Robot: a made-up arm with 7 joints.
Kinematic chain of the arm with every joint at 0, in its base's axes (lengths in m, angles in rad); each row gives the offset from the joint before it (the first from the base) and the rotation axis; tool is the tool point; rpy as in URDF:
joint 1: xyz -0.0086 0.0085 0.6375 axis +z
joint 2: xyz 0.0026 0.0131 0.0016 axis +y
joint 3: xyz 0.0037 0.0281 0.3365 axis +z
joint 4: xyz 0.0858 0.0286 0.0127 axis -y
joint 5: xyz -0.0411 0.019 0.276 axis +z
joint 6: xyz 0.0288 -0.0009 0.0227 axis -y
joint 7: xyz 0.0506 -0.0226 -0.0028 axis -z
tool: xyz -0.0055 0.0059 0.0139 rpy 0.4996 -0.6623 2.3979
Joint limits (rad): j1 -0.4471..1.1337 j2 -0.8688..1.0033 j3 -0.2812..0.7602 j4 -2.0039..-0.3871 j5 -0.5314..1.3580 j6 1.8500..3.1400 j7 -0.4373..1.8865
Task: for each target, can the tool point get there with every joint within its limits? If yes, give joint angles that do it. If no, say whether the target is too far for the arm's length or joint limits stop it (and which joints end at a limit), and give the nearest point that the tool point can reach.
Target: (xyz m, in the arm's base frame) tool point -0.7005 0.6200 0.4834
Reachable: no: too far | nearest point -0.1875 0.4874 0.5360 | short by 0.532 m
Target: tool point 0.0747 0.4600 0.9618
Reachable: yes | joints 0.6107 0.0062 0.6366 -1.8088 -0.3404 2.1931 0.8205
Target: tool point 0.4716 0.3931 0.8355
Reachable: yes | joints 0.3756 0.6751 0.3352 -1.1732 0.5251 2.5741 0.8527
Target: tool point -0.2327 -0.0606 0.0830
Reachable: no: joint limits stop it (at a limit: joint 1, joint 2, joint 4, joint 5, joint 6, joint 7) | nearest point -0.0002 0.4481 0.4236 | short by 0.655 m
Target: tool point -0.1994 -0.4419 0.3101
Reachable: no: joint limits stop it (at a limit: joint 1, joint 2, joint 3, joint 4, joint 5, joint 7) | nearest point 0.3401 -0.2121 0.4401 | short by 0.601 m
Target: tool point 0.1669 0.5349 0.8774
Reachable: yes | joints 0.8542 0.4945 0.4177 -1.3691 0.6816 2.8260 -0.1045
